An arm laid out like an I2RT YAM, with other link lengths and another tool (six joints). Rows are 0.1 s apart.
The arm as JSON. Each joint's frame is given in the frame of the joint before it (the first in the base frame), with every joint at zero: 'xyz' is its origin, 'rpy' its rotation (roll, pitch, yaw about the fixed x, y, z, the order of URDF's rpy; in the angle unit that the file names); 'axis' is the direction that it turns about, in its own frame. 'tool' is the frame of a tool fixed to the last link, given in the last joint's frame.
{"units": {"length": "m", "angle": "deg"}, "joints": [
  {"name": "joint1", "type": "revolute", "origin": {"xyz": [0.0, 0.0, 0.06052], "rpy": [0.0, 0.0, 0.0]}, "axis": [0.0, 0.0, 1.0]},
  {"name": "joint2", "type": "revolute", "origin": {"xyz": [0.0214, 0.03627, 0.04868], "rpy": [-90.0, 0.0, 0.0]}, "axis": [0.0, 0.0, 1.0]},
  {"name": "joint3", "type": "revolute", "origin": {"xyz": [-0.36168, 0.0, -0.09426], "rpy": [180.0, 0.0, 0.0]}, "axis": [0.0, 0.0, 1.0]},
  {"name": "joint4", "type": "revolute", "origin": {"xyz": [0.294, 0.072, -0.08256], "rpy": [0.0, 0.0, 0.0]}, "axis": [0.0, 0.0, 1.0]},
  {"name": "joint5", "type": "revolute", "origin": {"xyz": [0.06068, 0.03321, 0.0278], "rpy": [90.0, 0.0, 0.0]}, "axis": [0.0, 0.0, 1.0]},
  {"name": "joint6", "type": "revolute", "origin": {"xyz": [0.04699, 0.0, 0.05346], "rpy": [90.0, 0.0, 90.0]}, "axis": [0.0, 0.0, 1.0]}
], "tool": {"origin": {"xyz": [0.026, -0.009, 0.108], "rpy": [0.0, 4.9, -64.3]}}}
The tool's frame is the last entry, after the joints.
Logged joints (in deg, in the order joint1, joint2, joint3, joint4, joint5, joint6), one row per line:
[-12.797, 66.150, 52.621, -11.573, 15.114, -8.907]
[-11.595, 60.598, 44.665, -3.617, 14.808, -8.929]
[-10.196, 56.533, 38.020, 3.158, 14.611, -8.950]
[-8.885, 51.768, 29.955, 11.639, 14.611, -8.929]
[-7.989, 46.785, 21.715, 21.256, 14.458, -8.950]
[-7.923, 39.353, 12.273, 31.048, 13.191, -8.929]
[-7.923, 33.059, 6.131, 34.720, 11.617, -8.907]
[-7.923, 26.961, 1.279, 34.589, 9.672, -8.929]
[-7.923, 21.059, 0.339, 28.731, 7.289, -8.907]
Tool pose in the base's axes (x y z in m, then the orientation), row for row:
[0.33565, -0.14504, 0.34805, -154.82, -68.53, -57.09]
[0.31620, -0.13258, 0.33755, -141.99, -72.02, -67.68]
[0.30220, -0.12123, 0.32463, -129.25, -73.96, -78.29]
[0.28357, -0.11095, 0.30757, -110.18, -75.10, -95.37]
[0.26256, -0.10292, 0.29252, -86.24, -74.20, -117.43]
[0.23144, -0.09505, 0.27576, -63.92, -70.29, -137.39]
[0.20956, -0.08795, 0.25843, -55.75, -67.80, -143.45]
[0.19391, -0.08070, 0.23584, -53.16, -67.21, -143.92]
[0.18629, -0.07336, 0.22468, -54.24, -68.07, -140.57]
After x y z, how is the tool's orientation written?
As angles about the fixed x, y, z axes (roll, pitch, yaw), in degrees.
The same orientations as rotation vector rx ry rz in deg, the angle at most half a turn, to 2 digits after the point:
[129.61, -46.90, 96.09]
[126.33, -45.45, 103.60]
[123.99, -43.89, 109.43]
[120.34, -42.55, 116.25]
[115.05, -41.40, 124.17]
[108.03, -39.84, 133.58]
[105.00, -38.08, 138.58]
[105.17, -36.08, 140.86]
[-106.77, 33.58, -139.71]

